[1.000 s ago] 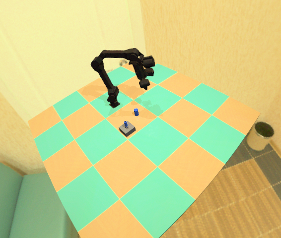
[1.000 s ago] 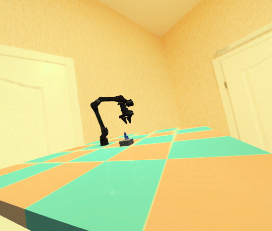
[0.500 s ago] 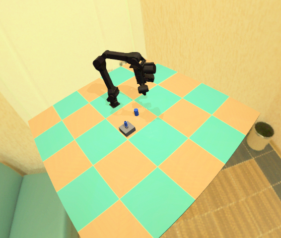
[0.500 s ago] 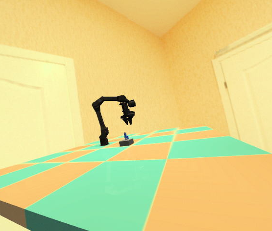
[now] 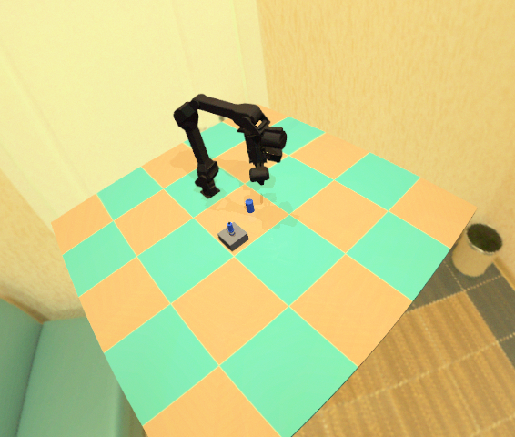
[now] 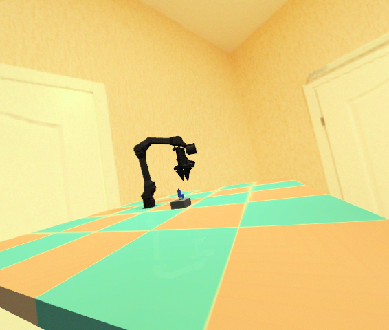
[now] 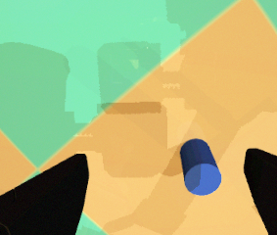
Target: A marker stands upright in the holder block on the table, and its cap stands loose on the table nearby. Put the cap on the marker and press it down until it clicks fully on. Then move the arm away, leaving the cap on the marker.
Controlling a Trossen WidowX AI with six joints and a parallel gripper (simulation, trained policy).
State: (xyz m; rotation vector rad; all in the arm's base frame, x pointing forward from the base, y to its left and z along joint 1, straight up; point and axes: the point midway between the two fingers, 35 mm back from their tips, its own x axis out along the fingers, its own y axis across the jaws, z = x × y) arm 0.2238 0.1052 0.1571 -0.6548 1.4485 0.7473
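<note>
Now: the blue cap 100 mm below my gripper tip, 60 mm to the right of it and 10 mm behind it. Also, from my gripper tip: dark grey holder block: 200 mm to the right, 110 mm below, 50 mm ahead.
</note>
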